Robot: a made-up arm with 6 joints.
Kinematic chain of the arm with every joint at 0, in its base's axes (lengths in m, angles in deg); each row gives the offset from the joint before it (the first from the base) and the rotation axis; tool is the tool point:
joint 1: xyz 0 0 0.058 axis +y
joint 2: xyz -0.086 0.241 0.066 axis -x
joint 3: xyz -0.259 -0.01 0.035 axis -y
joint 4: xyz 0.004 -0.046 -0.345 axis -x
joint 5: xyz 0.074 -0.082 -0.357 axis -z
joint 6: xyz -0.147 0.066 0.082 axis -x
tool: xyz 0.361 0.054 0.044
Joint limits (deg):
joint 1: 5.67..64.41
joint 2: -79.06..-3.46
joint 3: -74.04..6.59
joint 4: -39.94..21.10
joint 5: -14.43..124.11
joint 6: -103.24..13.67
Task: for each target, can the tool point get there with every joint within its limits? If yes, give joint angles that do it. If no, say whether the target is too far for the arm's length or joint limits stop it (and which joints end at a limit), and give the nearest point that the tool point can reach.
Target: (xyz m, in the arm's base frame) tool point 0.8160 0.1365 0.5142
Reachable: no: joint limits stop it (at a limit: joint 1, joint 2, joint 3, joint 4, joint 5, joint 6) | nearest point 0.1283 0.6708 0.1632 | short by 0.939 m
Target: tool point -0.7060 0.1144 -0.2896
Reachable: yes | joints 11.41 -34.23 -51.09 14.73 99.44 -14.67
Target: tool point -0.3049 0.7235 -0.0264
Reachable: yes | joints 34.56 -54.51 -15.88 -23.43 6.43 -16.71
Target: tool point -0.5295 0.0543 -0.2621
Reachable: yes | joints 29.22 -17.15 -11.83 4.33 78.35 -80.07
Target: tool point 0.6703 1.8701 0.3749
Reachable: no: too far | nearest point -0.0386 0.8189 0.2669 | short by 1.273 m
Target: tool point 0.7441 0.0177 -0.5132
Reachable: no: joint limits stop it (at a limit: joint 1, joint 2, joint 3, joint 6) | nearest point 0.0019 0.0874 -0.3893 | short by 0.756 m
